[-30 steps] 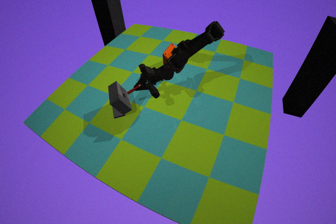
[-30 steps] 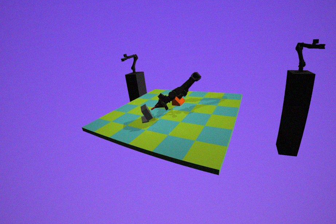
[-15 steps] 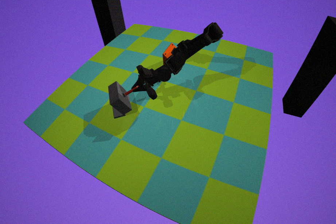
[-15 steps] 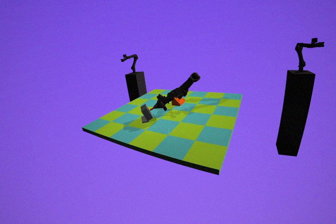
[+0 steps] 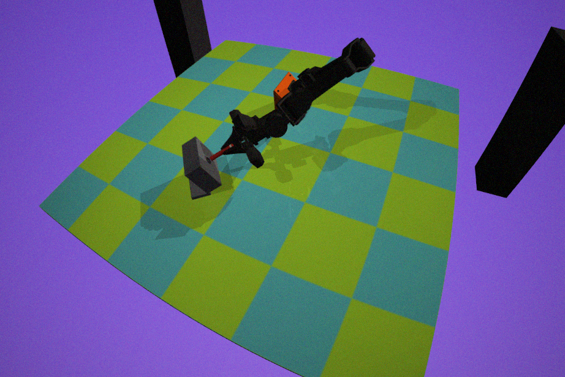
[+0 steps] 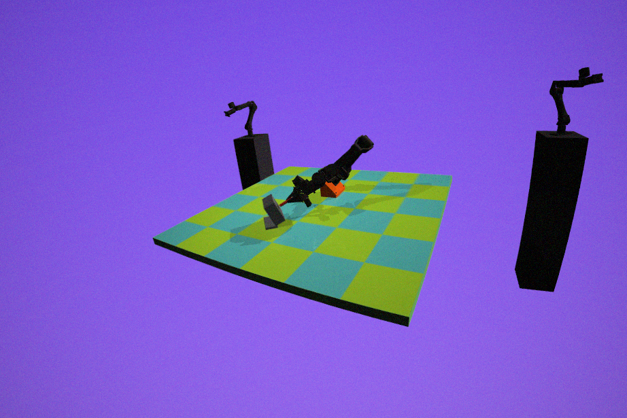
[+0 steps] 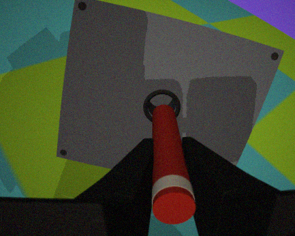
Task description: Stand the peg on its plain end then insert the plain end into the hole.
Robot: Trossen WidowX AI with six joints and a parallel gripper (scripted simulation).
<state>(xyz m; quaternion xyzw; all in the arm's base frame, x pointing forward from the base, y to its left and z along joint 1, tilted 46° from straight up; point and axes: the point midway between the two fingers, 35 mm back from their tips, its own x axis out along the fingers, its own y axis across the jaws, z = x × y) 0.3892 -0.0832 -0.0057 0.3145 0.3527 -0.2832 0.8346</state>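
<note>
Now: the grey sloped panel 50 mm ahead of my gripper tip, 60 mm to the right of it and 30 mm below it. The rest, counted from my gripper tip: grey foot: 60 mm ahead, 80 mm to the right, 100 mm below; peg: 10 mm behind, 10 mm to the left.
</note>
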